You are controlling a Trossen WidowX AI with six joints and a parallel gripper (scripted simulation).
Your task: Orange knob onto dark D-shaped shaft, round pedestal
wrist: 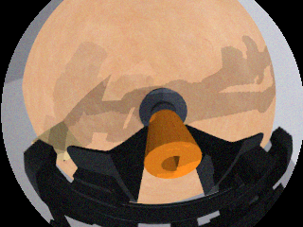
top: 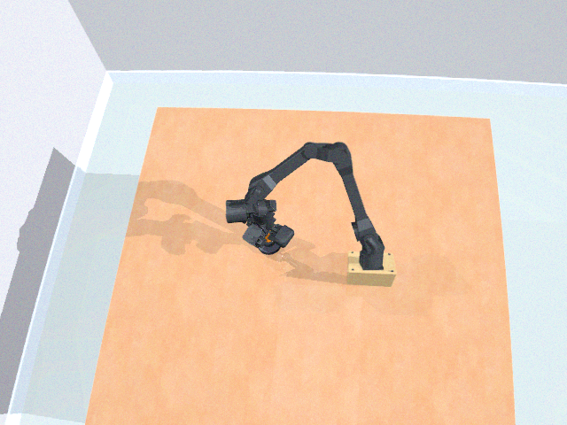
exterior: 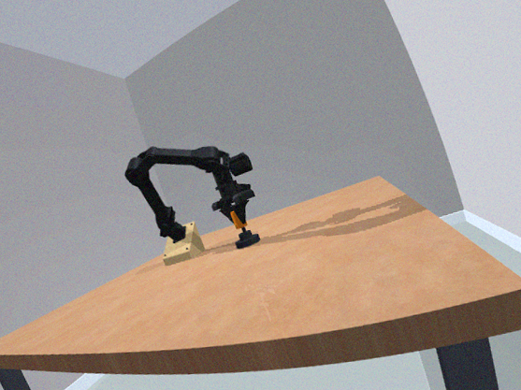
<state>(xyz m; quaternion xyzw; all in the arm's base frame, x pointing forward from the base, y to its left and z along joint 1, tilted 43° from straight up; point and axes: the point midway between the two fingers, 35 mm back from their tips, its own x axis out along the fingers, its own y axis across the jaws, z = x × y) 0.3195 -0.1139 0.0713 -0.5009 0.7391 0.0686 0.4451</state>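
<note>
My gripper tip is 2 cm below the orange knob. The rest, counted from my gripper tip: dark round pedestal: 4 cm below.
</note>
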